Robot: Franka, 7 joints.
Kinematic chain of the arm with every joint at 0, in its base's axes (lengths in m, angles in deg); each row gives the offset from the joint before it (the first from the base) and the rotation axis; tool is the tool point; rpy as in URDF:
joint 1: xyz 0 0 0.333 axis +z
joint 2: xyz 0 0 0 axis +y
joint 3: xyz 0 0 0.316 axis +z
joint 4: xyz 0.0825 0 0 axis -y
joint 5: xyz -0.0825 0 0.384 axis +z
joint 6: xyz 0 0 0 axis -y
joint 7: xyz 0.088 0 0 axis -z
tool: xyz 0 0 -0.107 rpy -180 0 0
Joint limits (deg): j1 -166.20..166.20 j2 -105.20..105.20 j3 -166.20..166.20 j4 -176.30..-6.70 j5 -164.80..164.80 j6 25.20..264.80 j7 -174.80..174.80
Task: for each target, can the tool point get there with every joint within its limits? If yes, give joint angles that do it. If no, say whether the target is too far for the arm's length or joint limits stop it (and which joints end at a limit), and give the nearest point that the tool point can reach.
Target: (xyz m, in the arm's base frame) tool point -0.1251 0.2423 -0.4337
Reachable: no: joint limits stop it (at a limit: joint 2) | nearest point -0.1257 0.2434 -0.3607 | short by 0.073 m
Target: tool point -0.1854 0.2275 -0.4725
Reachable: no: joint limits stop it (at a limit: joint 2) | nearest point -0.1843 0.2261 -0.3607 | short by 0.112 m
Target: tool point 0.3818 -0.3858 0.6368
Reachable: yes | joints -56.06 -9.33 17.62 -115.15 65.37 178.59 -120.20
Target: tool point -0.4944 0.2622 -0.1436
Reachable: yes | joints 135.98 84.53 15.14 -69.87 8.78 105.09 21.42
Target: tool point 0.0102 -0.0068 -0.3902
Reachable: no: joint limits stop it (at a limit: joint 2) | nearest point 0.0433 -0.0289 -0.3078 | short by 0.092 m
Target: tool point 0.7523 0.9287 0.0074
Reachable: no: too far | nearest point 0.5210 0.6432 0.1075 | short by 0.381 m
